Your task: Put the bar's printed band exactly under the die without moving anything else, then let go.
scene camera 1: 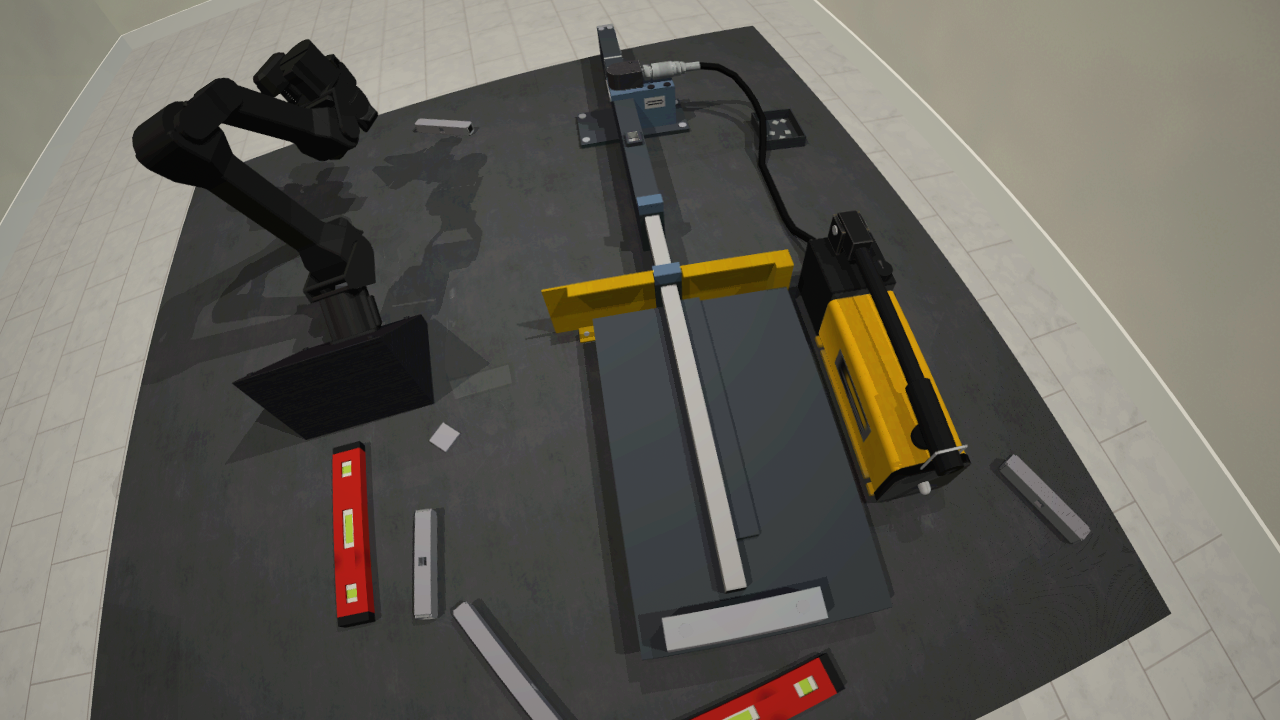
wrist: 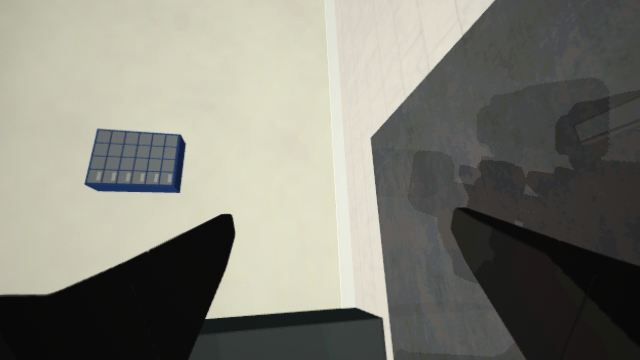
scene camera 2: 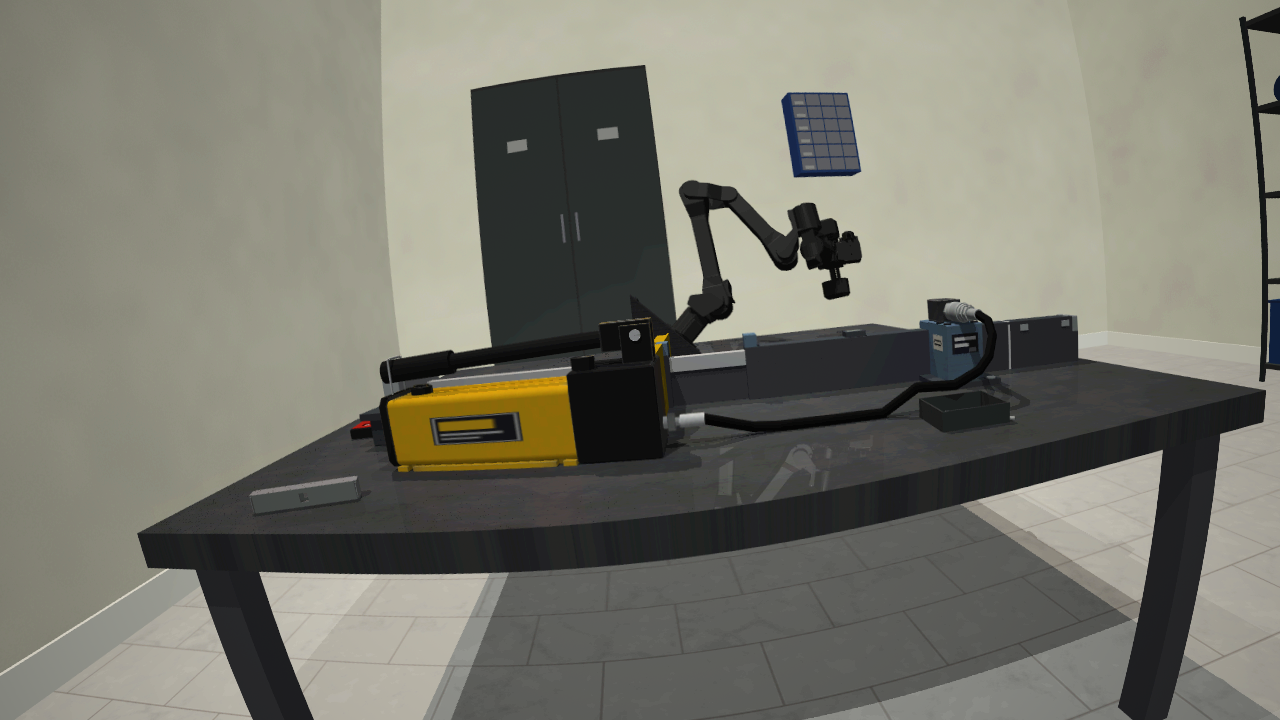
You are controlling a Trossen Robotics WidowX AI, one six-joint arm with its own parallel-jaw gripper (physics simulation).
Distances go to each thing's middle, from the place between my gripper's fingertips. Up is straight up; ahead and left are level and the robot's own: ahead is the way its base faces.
My gripper is now 62 cm short of the yellow and black pump unit (scene camera 2: 611, 410), 77 cm to the left of it and 12 cm above it.
